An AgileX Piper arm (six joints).
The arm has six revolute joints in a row. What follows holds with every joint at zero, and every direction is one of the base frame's.
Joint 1 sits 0.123 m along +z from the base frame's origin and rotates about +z.
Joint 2 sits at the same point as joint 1 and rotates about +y.
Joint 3 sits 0.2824 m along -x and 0.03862 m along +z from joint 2 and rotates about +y.
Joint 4 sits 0.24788 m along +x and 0.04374 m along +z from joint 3 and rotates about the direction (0.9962, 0, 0.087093).
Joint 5 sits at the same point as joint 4 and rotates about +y.
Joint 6 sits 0.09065 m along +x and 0.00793 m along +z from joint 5 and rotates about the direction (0.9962, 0, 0.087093).
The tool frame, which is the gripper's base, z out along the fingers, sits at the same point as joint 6; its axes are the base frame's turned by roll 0, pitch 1.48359 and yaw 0 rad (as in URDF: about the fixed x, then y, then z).
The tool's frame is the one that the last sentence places.
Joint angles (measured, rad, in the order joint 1, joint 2, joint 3, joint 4, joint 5, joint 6), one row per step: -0.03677 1.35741 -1.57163 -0.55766 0.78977 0.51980; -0.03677 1.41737 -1.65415 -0.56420 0.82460 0.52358; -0.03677 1.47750 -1.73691 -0.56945 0.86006 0.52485; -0.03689 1.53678 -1.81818 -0.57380 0.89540 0.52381; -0.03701 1.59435 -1.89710 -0.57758 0.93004 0.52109; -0.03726 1.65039 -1.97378 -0.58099 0.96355 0.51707; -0.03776 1.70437 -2.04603 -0.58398 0.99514 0.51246; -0.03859 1.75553 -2.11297 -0.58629 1.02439 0.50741
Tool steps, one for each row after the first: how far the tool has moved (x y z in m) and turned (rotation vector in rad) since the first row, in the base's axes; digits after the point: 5 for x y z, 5 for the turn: 0.01387 -0.00204 0.00553 0.00288 0.00538 -0.02104; 0.02764 -0.00400 0.00990 0.00548 0.01206 -0.04122; 0.04104 -0.00590 0.01300 0.00749 0.02015 -0.06039; 0.05381 -0.00769 0.01495 0.00898 0.02895 -0.07838; 0.06599 -0.00942 0.01586 0.00999 0.03807 -0.09528; 0.07761 -0.01111 0.01542 0.01089 0.04823 -0.11103; 0.08849 -0.01276 0.01381 0.01185 0.05914 -0.12541
